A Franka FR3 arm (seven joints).
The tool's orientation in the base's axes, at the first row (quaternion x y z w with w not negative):
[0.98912 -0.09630 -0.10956 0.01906]
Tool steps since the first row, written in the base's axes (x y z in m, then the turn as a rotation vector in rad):
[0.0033 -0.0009 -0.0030 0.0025 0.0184 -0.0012]
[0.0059 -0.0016 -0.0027 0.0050 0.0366 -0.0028]
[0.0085 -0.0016 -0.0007 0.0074 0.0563 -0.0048]
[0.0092 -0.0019 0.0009 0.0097 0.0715 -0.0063]
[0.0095 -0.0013 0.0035 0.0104 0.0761 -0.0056]
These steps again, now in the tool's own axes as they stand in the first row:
[0.0040 0.0001 0.0022 -0.0009 -0.0186 0.0003]
[0.0065 0.0003 0.0014 -0.0017 -0.0370 0.0010]
[0.0086 -0.0001 -0.0012 -0.0029 -0.0569 0.0021]
[0.0090 0.0002 -0.0029 -0.0033 -0.0723 0.0028]
[0.0086 -0.0003 -0.0055 -0.0037 -0.0769 0.0019]

